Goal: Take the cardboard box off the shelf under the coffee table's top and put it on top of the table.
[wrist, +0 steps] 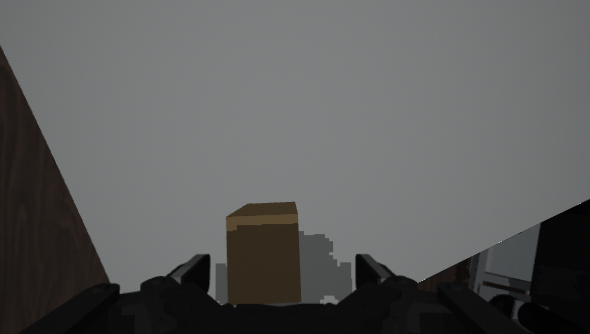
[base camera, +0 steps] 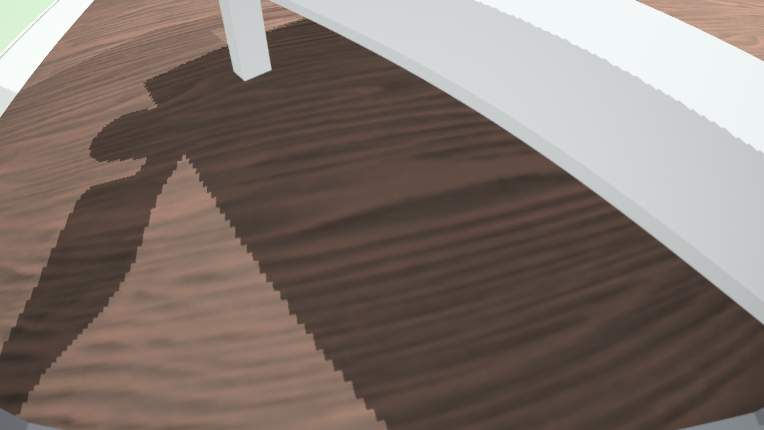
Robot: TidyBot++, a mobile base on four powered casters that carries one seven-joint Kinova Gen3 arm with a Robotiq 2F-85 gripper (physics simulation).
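Places are measured from the arm's base along level axes (x ahead, y left, z up), in centimetres.
Where they show: gripper, fingertip midpoint: [wrist: 283,270].
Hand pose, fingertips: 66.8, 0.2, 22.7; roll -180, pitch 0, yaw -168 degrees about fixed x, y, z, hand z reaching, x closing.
Things, the pixels of their top centre, and the offset from my fingertips, as dx, dy, dz. "*": a spot on its surface instead. Level surfaces: height alone.
- brown cardboard box, middle of its top: [wrist: 263,259] +1.5, +1.7, -6.4
- white leg, surface spot: [base camera: 248,42] * +6.4, +20.6, -55.9
- Wooden floor, its level: dz -62.4
The brown cardboard box [wrist: 264,265] stands upright on a flat grey surface [wrist: 280,110] in the wrist view. Whether that surface is the table's top or its shelf cannot be told. My gripper [wrist: 283,270] is open, with its fingers at either side of the box. Gaps show on both sides, the wider one at the right finger. The box's lower end is hidden behind the gripper body. In the base camera view a broad white board of the coffee table [base camera: 534,96] crosses the upper right. The box and gripper do not show there.
A white leg [base camera: 248,42] stands near the top of the base camera view. Wooden floor [base camera: 400,240] [wrist: 35,200] shows in both views, with a large dark shadow in the base camera view. White framed parts [wrist: 512,255] and dark shapes show at the wrist view's lower right.
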